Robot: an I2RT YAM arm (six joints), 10 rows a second.
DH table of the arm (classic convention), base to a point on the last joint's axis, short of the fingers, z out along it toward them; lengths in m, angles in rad. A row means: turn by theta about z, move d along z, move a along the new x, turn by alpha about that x. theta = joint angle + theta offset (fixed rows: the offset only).
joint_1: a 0.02; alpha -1.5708; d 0.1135; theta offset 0
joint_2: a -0.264; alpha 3.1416; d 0; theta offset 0
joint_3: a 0.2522; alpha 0; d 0; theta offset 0.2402
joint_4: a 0.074; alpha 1.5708; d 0; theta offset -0.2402
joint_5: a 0; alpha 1.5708; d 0; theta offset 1.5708
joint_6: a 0; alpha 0; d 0.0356; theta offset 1.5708
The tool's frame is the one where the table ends.
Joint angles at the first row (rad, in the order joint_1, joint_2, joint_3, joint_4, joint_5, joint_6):
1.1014 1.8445 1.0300 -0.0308 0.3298 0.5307
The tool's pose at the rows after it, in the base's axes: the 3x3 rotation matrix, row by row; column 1 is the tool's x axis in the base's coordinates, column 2 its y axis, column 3 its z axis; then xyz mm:
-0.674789, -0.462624, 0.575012; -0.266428, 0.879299, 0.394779; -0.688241, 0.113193, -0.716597; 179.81, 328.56, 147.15
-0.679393, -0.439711, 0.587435; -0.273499, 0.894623, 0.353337; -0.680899, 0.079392, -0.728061; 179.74, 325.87, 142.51
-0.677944, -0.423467, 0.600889; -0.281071, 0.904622, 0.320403; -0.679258, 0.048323, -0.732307; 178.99, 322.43, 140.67
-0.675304, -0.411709, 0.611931; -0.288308, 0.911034, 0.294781; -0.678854, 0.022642, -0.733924; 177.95, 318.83, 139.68
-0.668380, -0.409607, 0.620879; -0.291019, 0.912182, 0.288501; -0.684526, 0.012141, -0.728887; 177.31, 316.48, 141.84
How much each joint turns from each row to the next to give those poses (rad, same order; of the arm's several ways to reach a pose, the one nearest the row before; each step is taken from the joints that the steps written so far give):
0.0005 0.0084 0.0031 -0.0133 0.0113 0.0056
-0.0003 0.0078 -0.0021 -0.0237 0.0316 0.0080
0.0002 -0.0027 -0.0067 -0.0186 0.0292 0.0014
0.0002 -0.0063 -0.0095 -0.0136 0.0235 -0.0007
-0.0003 -0.0123 -0.0075 -0.0028 0.0118 -0.0065

